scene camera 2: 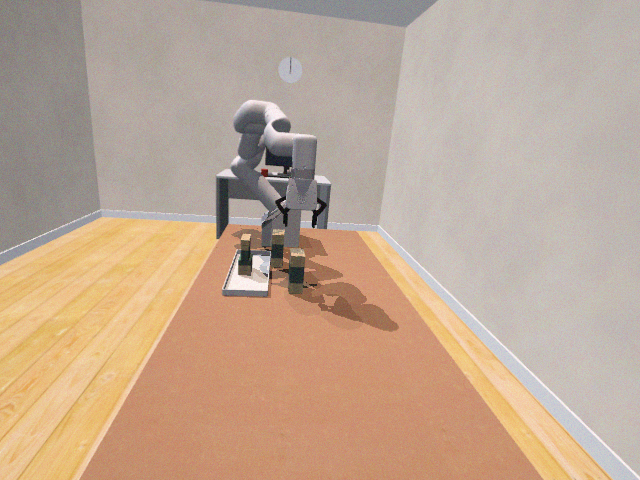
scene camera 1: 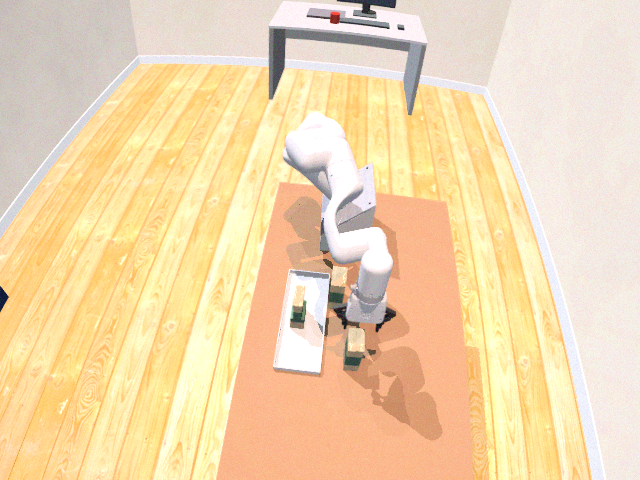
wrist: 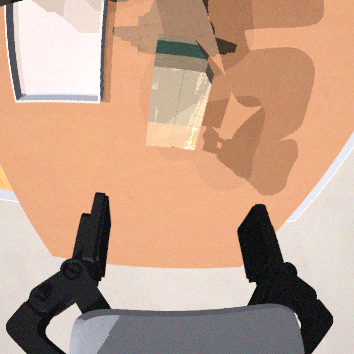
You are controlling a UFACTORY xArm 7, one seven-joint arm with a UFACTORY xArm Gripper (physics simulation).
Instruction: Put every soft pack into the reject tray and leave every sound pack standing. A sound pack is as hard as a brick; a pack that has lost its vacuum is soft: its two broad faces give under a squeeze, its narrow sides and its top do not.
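Where they show: gripper, fingertip midpoint: (scene camera 2: pixel 299 226) (scene camera 1: pixel 360 326) (wrist: pixel 180 213); arm's base, origin of the base link: (scene camera 2: pixel 277 207).
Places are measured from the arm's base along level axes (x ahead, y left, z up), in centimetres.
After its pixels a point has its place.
Note:
My gripper (scene camera 1: pixel 361 328) {z 7.0, x 59.6, y 14.2 cm} (scene camera 2: pixel 300 225) {z 7.0, x 59.6, y 14.2 cm} (wrist: pixel 180 213) {z 7.0, x 59.6, y 14.2 cm} is open and empty, raised above the mat. A tan pack with a dark green band (scene camera 1: pixel 355 341) {z -2.6, x 59.2, y 13.8 cm} (scene camera 2: pixel 296 271) {z -8.2, x 62.5, y 14.3 cm} (wrist: pixel 177 100) {z -2.6, x 57.4, y 13.8 cm} stands upright right of the tray, below the fingers; it lies beyond the fingertips in the wrist view. Another such pack (scene camera 1: pixel 338 281) {z -2.6, x 38.2, y 4.8 cm} (scene camera 2: pixel 277 250) {z -9.2, x 39.9, y 5.1 cm} stands farther back, close to the tray's right wall. The white reject tray (scene camera 1: pixel 297 356) {z -16.4, x 61.4, y -3.2 cm} (scene camera 2: pixel 245 293) {z -15.8, x 66.9, y -2.1 cm} (wrist: pixel 60 98) {z -14.9, x 66.5, y -1.2 cm} holds an upright narrow tan and green shape (scene camera 1: pixel 298 299) {z -2.3, x 48.5, y -6.2 cm} (scene camera 2: pixel 246 248) {z -5.5, x 50.9, y -5.3 cm} with a wider green and tan part at its foot; whether these are two packs is unclear.
The orange-brown mat (scene camera 1: pixel 336 434) {z -16.6, x 85.2, y 14.3 cm} (scene camera 2: pixel 310 387) {z -16.7, x 107.7, y 21.0 cm} (wrist: pixel 125 170) {z -16.7, x 81.4, y 10.9 cm} lies under the tray and packs. The arm's grey base (scene camera 1: pixel 364 219) {z 1.9, x 12.1, y 9.3 cm} stands at the back of the mat. A desk (scene camera 1: pixel 346 29) (scene camera 2: pixel 222 206) with a monitor and red cup (scene camera 1: pixel 334 17) stands far behind the arm.

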